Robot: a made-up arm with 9 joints. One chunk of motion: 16 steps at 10 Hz.
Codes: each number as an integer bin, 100 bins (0 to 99) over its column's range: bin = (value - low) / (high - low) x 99, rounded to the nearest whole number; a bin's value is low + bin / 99 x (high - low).
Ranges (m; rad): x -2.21..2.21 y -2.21..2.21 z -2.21..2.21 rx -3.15..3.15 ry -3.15..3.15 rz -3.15..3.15
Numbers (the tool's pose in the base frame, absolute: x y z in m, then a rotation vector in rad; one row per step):
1: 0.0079 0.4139 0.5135 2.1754 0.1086 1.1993
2: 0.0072 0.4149 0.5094 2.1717 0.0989 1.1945
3: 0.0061 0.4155 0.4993 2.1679 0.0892 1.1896
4: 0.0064 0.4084 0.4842 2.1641 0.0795 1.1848
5: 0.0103 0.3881 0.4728 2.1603 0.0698 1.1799
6: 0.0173 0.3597 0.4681 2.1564 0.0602 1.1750
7: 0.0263 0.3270 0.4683 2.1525 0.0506 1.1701
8: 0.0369 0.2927 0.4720 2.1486 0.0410 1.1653
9: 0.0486 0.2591 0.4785 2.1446 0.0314 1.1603
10: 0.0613 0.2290 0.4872 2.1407 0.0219 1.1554
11: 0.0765 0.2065 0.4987 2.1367 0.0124 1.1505
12: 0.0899 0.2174 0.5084 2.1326 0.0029 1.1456
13: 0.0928 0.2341 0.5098 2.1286 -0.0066 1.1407
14: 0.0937 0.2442 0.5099 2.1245 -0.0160 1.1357
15: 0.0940 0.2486 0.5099 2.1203 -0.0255 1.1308
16: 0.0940 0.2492 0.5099 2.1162 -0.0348 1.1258
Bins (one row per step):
1: 50 59 61 84 51 68
2: 50 59 61 84 51 68
3: 50 59 61 84 51 68
4: 50 59 60 84 51 68
5: 50 58 60 83 51 68
6: 50 58 60 83 50 68
7: 50 57 60 83 50 68
8: 50 56 60 83 50 68
9: 51 55 60 83 50 68
10: 51 55 60 83 50 68
11: 51 54 61 83 50 68
12: 52 54 61 83 50 68
13: 52 55 61 83 49 67
14: 52 55 61 83 49 67
15: 52 55 61 83 49 67
16: 52 55 61 83 49 67

